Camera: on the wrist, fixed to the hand. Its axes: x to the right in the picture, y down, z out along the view.
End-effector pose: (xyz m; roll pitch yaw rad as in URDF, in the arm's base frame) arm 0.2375 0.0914 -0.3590 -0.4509 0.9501 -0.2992
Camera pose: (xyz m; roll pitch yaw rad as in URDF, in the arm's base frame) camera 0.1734 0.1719 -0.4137 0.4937 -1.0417 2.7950
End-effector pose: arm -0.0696 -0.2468 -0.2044 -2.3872 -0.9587 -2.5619
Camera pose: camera -0.1426 -0.1571 -0.2188 2.2688 1.0093 0.4340
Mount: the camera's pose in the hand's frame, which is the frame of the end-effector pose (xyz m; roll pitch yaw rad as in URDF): -0.0049 0.0962 -0.0656 0.0021 -0.0933 -3.1230
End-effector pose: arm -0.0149 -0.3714 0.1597 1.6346 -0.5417 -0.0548
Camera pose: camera -0.0674 -0.3091 0.2430 -1.5745 0.5635 -3.0876
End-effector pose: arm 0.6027 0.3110 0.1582 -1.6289 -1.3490 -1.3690
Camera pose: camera 0.5509 0.2097 0.1331 1.2567 1.3180 1.3869
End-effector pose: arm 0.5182 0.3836 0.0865 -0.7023 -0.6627 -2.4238
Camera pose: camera 0.4895 0.3173 -0.0050 0.6732 0.5787 0.6628
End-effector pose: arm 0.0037 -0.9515 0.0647 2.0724 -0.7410 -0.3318
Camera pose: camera -0.0700 -0.9142 0.1469 -1.9965 0.7995 2.9144
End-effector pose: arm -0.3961 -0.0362 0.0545 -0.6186 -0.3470 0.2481
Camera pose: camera -0.3745 0.0109 -0.0499 0.6095 0.2600 -2.9338
